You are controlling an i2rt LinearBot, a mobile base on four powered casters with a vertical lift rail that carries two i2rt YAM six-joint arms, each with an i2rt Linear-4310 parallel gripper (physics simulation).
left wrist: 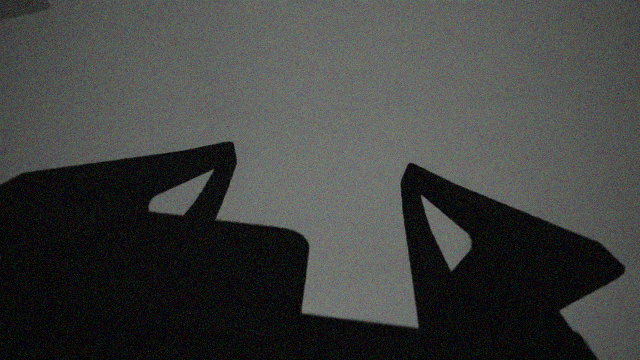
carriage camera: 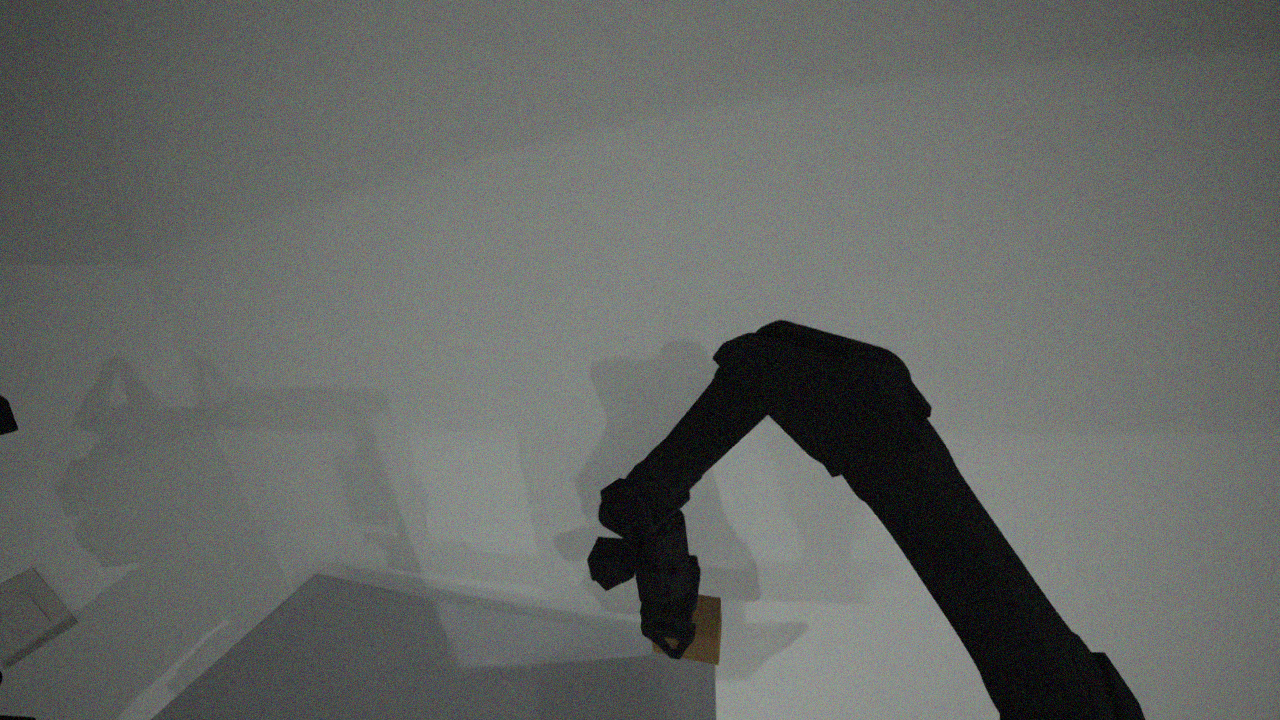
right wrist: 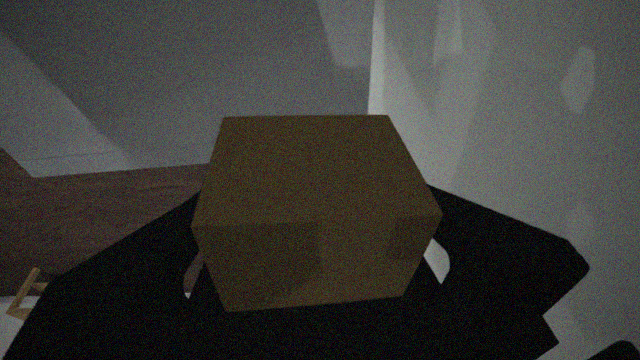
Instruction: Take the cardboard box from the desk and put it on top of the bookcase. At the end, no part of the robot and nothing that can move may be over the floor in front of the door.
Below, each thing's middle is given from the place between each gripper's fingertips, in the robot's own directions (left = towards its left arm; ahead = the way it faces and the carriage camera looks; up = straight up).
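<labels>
The brown cardboard box (carriage camera: 705, 648) is 1 cm to the right of my right hand, and it is 3 cm above that hand.
Counting from my left hand instead, I find the box 400 mm to the right and 220 mm ahead, and 530 mm below.
</labels>
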